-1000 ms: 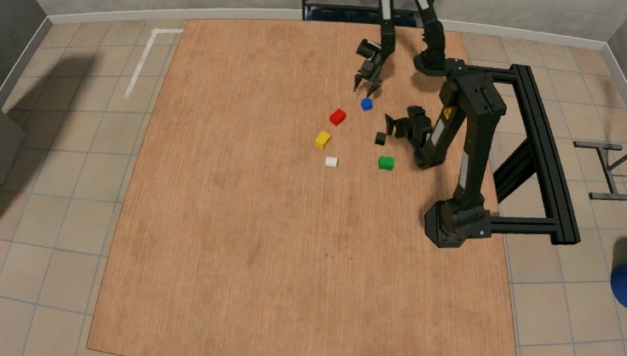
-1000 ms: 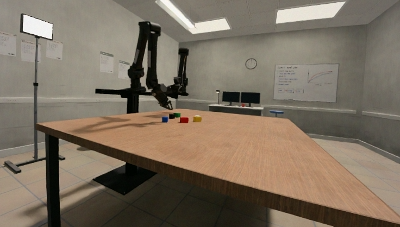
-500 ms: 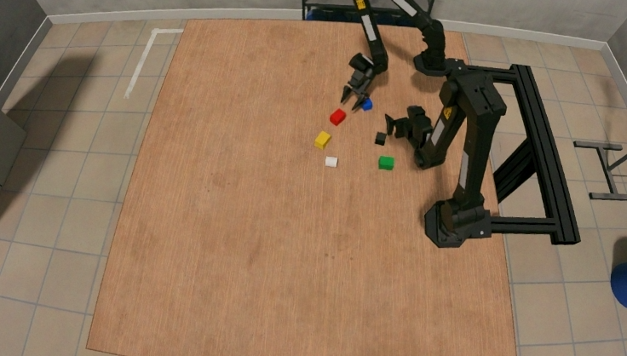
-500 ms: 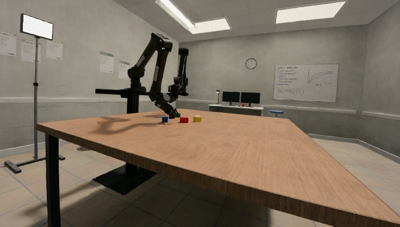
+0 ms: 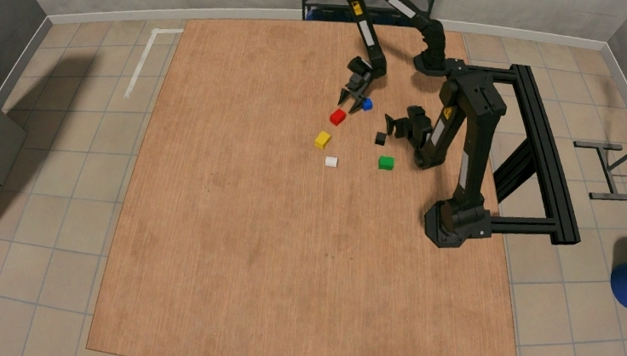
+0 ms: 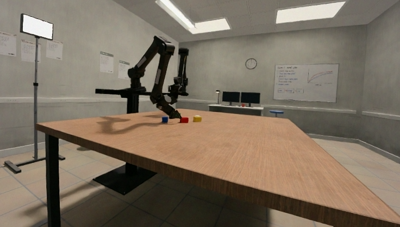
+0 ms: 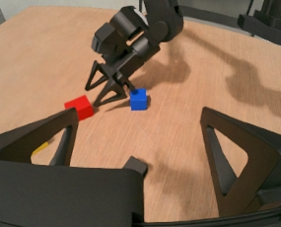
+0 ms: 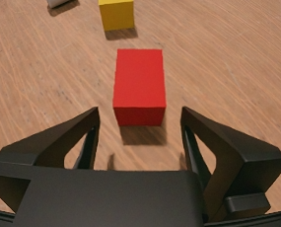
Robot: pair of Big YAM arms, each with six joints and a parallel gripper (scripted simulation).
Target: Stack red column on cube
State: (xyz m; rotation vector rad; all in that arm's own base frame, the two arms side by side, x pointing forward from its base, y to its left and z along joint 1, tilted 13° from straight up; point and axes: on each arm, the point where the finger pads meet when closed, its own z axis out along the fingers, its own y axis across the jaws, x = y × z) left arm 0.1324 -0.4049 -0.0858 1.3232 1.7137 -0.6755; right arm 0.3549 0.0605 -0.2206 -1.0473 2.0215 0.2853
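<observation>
My right gripper is now 30 mm short of the red column, 30 mm to the right of it and 30 mm above it. From my right hand the other things lie so: black cube (160 mm behind, 130 mm to the left, 30 mm below); yellow block (80 mm ahead, 160 mm to the left, 30 mm below); blue cube (100 mm behind, 50 mm to the right, 30 mm below).
</observation>
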